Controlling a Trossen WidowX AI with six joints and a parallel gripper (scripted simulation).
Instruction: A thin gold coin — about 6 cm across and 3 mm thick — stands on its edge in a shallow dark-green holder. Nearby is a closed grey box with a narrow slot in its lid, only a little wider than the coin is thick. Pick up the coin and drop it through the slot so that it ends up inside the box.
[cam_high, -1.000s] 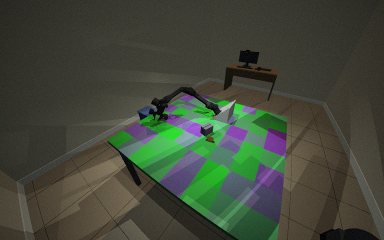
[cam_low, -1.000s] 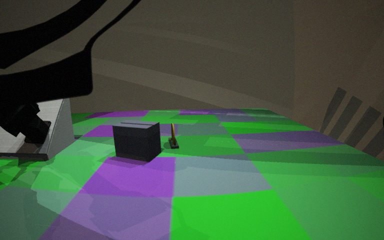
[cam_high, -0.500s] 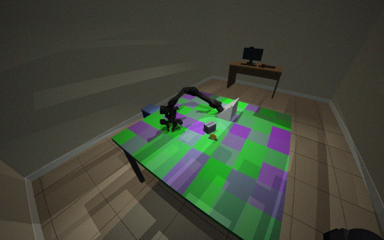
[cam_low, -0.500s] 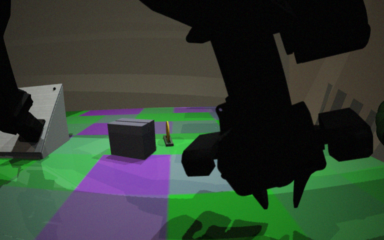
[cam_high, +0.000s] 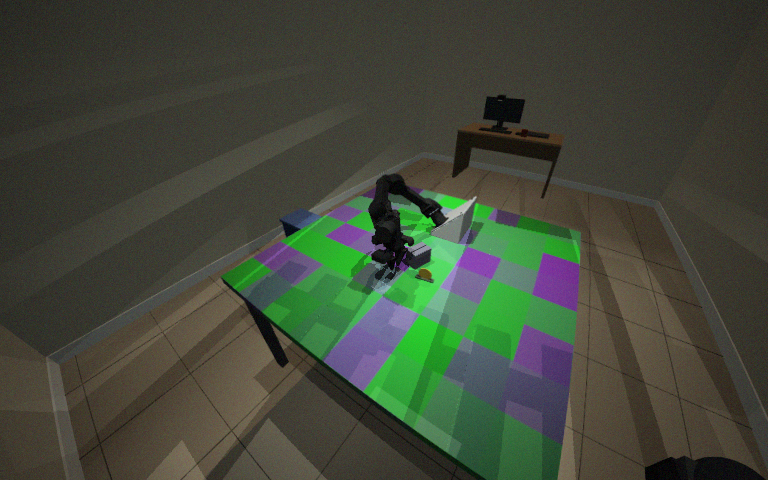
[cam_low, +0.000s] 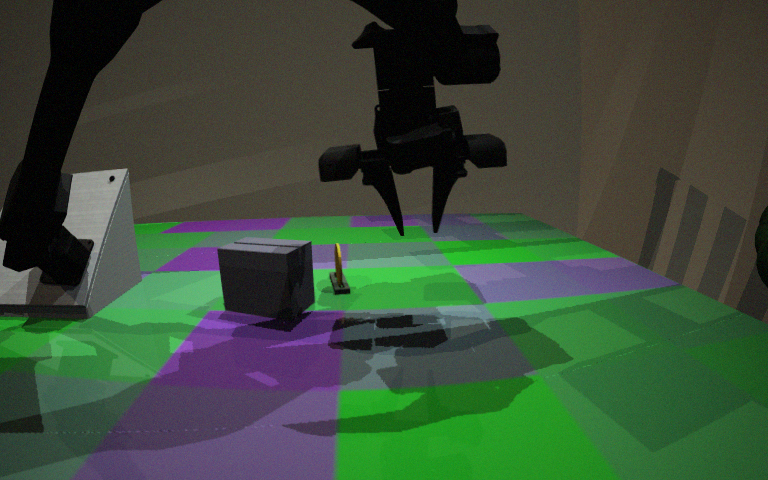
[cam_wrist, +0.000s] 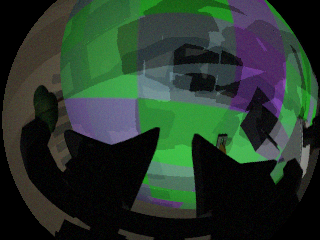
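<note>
Now: the gold coin 9 cm behind my gripper tip, 9 cm to the left of it and 6 cm below it.
</note>
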